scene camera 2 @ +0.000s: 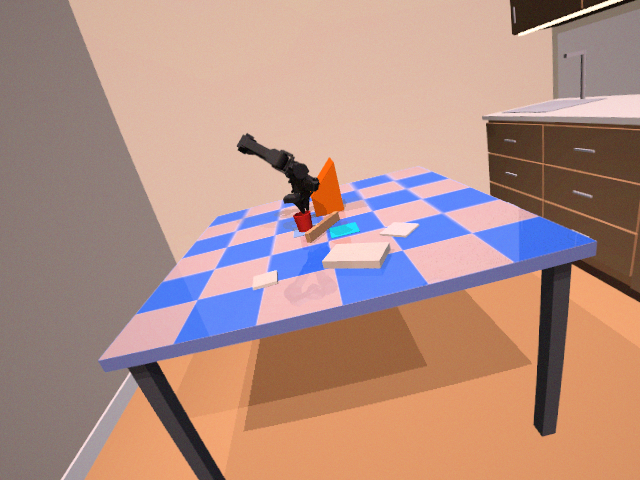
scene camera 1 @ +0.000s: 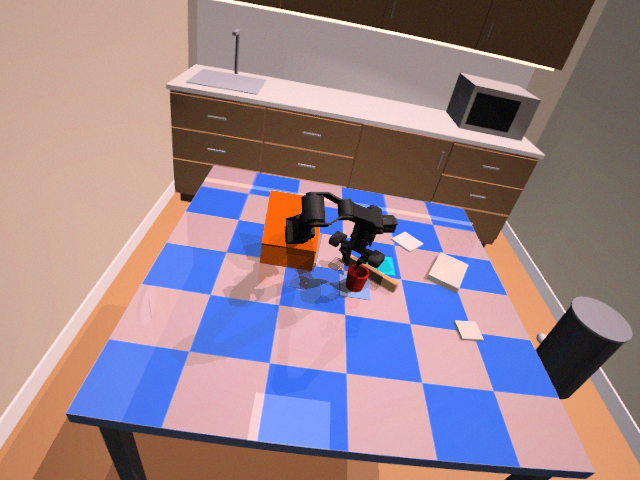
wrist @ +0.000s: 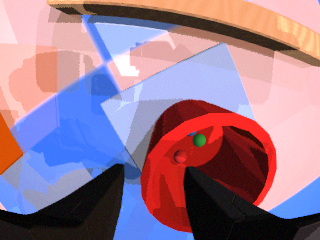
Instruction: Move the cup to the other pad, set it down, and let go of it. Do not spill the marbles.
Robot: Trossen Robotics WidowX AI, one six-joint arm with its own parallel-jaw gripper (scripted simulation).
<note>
In view: my gripper (scene camera 1: 351,267), a red cup (wrist: 237,153) and a pale blue pad (wrist: 211,75).
My gripper shows as well in scene camera 2 (scene camera 2: 306,212) and in the wrist view (wrist: 154,173).
</note>
